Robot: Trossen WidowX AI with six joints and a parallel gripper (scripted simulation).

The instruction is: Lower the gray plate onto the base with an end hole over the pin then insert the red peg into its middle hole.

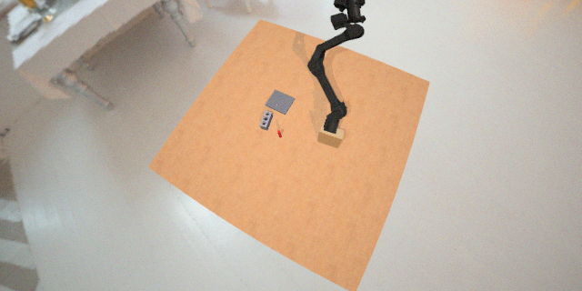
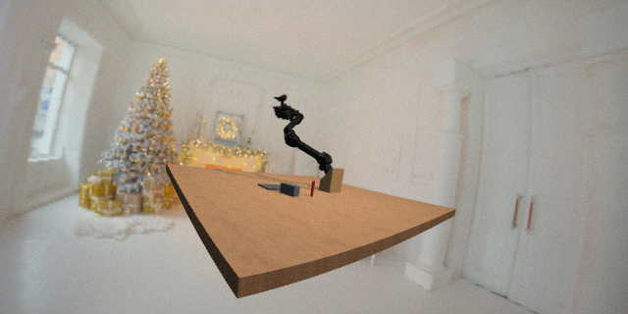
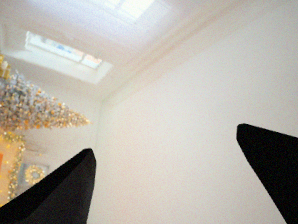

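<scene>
Now: the gray plate 27 cm ahead of my gripper tip, 57 cm to the left of it and 52 cm below it. Also, from my gripper tip: red peg 17 cm ahead, 63 cm to the left, 52 cm below; then square gray base 24 cm ahead, 44 cm to the left, 55 cm below.
</scene>
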